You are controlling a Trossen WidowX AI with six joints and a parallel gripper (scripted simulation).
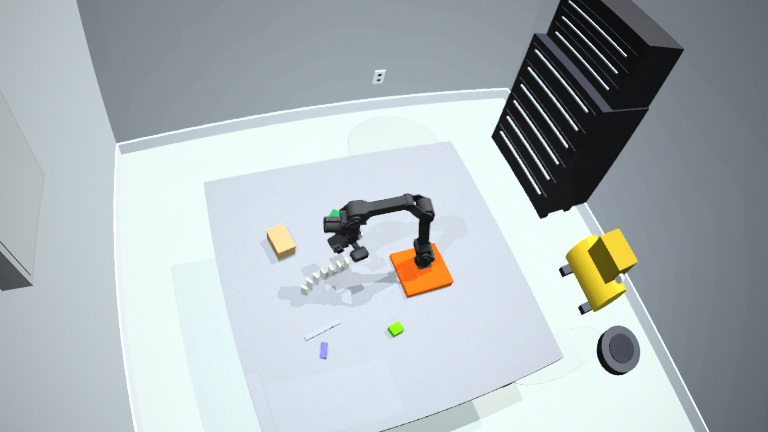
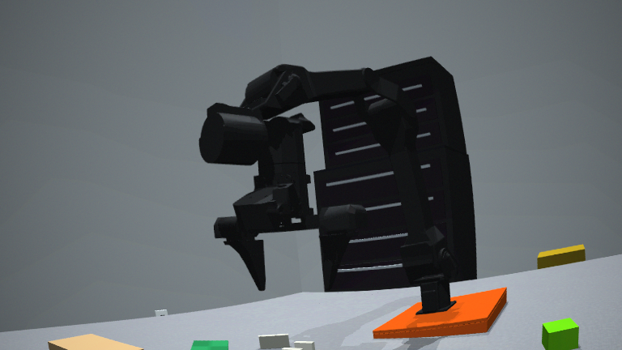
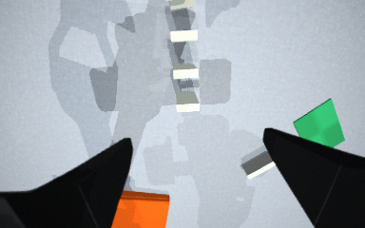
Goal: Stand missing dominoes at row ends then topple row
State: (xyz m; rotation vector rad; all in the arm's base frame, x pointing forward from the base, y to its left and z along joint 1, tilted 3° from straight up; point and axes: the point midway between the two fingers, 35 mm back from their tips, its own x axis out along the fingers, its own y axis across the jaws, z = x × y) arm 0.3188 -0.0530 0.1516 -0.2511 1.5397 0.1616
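Now: the green tile 20 mm behind my gripper tip, 230 mm to the right of it and 130 mm below it. Also, from my gripper tip: tan block: 240 mm ahead, 150 mm to the right, 100 mm below; then green cube: 120 mm behind, 330 mm to the left, 110 mm below; then thin strip: 160 mm ahead, 260 mm to the left, 120 mm below.
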